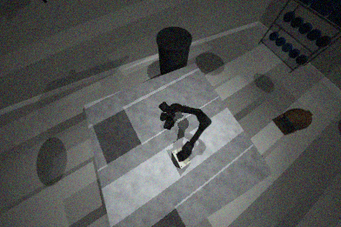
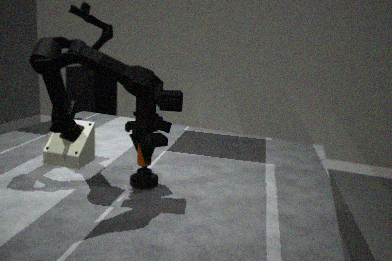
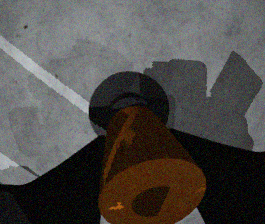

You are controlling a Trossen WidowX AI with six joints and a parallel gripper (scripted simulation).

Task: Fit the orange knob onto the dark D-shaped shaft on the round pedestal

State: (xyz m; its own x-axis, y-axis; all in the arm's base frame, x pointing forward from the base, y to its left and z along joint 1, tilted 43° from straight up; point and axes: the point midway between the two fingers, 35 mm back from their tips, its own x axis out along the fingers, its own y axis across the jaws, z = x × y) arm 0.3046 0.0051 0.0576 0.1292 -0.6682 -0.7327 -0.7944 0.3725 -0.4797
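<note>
The orange knob is 20 mm above my gripper tip. The rest, counted from my gripper tip: round pedestal (40 mm below).
</note>
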